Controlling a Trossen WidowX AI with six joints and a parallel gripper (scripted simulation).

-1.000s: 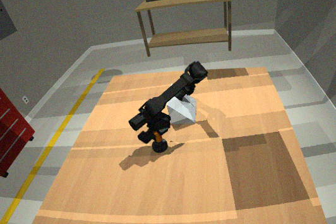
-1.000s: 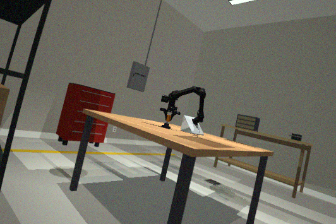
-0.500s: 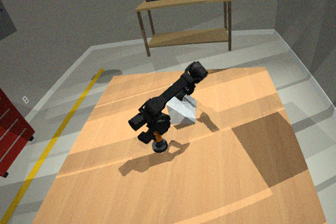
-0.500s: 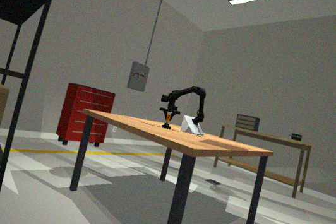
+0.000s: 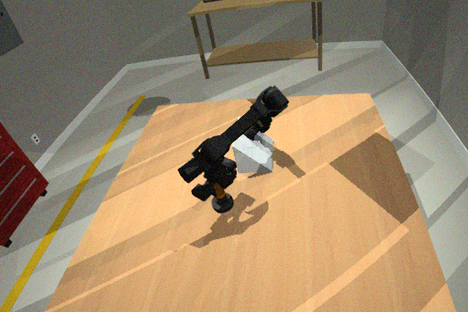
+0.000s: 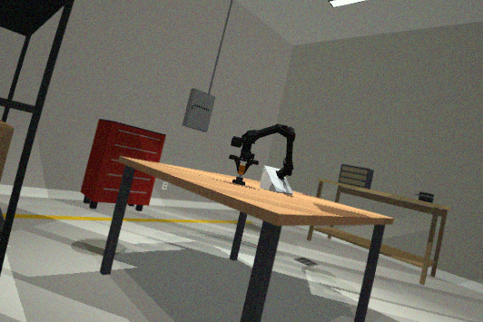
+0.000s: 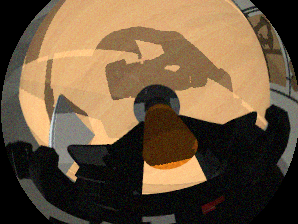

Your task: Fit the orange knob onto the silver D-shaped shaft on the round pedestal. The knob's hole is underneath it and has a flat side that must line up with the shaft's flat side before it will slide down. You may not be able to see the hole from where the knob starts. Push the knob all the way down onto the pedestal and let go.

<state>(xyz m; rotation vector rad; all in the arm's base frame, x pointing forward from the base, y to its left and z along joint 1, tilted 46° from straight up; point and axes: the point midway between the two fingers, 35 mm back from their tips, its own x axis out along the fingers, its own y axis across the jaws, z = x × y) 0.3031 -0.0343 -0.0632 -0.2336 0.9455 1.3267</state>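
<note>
My gripper tip is 3 cm below the orange knob. Round my gripper tip: dark round pedestal: 4 cm below.
</note>
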